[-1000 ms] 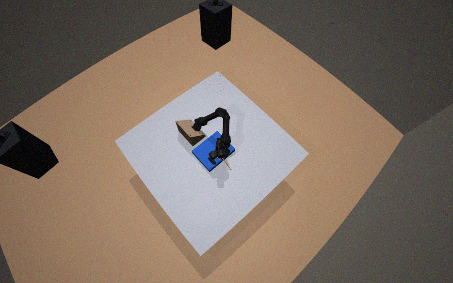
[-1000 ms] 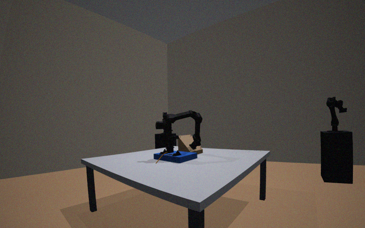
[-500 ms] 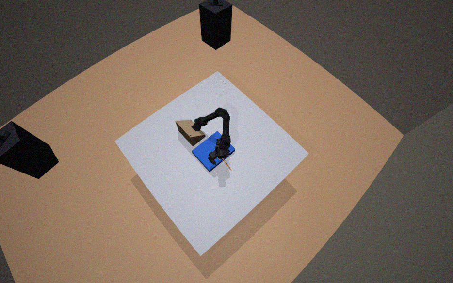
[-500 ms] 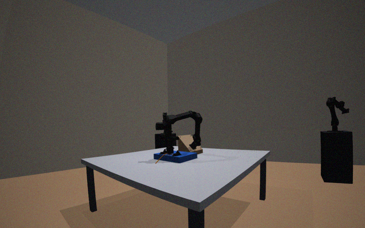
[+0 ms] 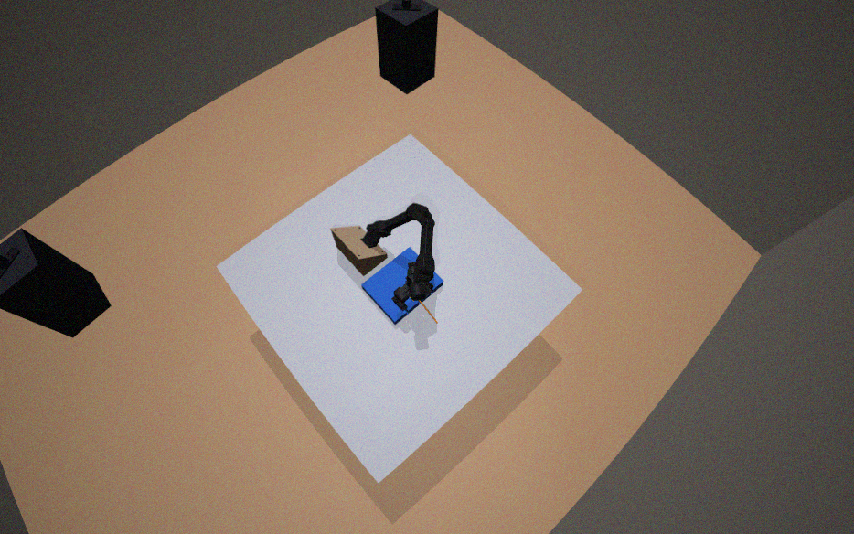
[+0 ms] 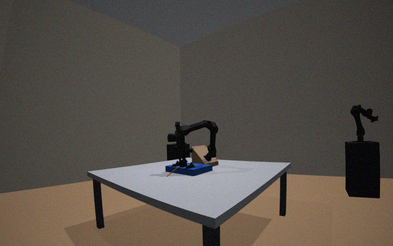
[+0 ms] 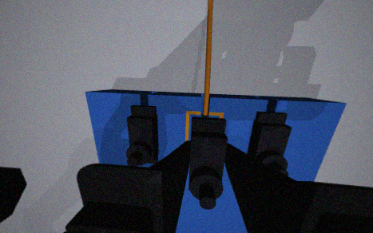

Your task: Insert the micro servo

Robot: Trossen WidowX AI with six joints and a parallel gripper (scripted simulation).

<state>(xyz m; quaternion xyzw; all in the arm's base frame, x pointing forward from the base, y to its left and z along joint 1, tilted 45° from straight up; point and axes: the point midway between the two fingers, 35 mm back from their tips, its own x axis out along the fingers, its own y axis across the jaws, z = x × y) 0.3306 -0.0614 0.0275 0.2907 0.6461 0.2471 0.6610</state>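
Right now the deck is 12 cm behind my gripper tip, 1 cm to the left of it and 7 cm below it.
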